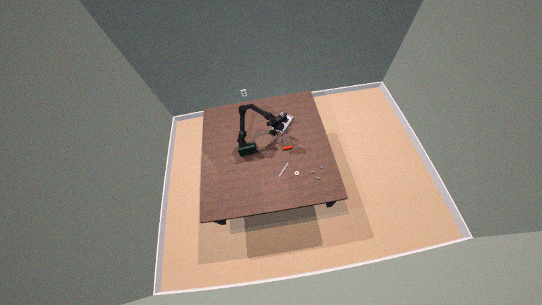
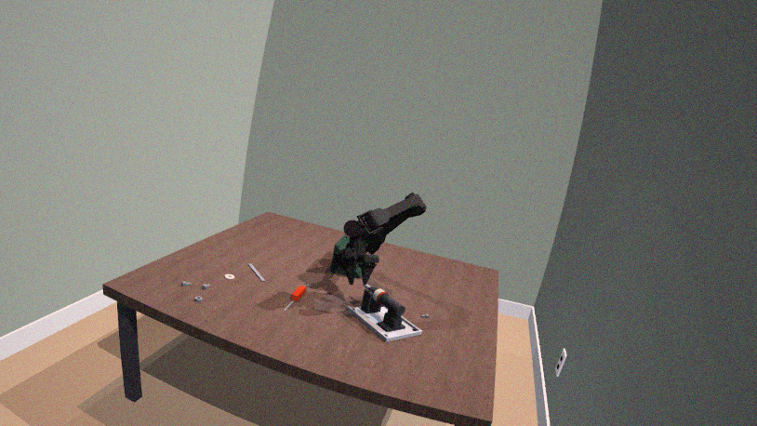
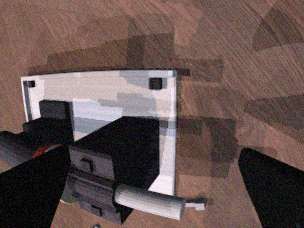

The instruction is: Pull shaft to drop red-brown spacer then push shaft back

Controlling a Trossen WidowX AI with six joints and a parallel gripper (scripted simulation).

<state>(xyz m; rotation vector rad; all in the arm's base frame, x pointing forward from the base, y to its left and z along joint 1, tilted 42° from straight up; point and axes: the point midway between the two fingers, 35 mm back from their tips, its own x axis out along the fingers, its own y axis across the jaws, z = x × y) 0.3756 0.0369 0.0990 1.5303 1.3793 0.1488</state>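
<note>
Right now my gripper tip is 90 mm to the right of the shaft, 30 mm short of it and 10 mm above it. Round my gripper tip: red-brown spacer: 100 mm to the left, 40 mm ahead, 10 mm below; orange-handled screwdriver: 200 mm to the right, 80 mm below, 80 mm ahead.
</note>
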